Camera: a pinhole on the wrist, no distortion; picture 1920 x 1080 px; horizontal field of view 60.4 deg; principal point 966.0 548.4 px. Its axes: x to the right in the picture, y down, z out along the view. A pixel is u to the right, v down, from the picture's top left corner.
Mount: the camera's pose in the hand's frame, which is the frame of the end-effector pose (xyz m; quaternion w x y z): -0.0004 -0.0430 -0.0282 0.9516 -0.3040 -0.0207 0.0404
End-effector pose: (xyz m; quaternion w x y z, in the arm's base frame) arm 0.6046 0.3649 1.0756 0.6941 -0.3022 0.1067 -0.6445
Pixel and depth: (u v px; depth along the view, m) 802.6 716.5 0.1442
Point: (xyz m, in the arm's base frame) 0.6865 0.4107 1.1052
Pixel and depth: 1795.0 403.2 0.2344
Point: 0.7860 0.3144 1.1928
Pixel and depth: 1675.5 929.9 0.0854
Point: 0.6465 0.3449 1.0926
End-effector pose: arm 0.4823 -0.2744 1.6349 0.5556 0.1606 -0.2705 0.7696
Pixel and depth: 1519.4 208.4 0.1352
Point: 0.4490 -0.3079 1.7310
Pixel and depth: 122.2 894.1 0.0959
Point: 0.4762 -0.3460 1.6282
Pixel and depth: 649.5 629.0 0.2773
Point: 0.3800 -0.4712 1.7177
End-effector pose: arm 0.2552 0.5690 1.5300 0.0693 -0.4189 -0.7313 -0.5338
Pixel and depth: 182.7 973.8 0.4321
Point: 0.6881 0.6767 1.4921
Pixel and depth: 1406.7 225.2 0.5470
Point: 0.4833 1.0517 1.5352
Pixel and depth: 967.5 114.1 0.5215
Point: 0.5360 0.9668 1.4222
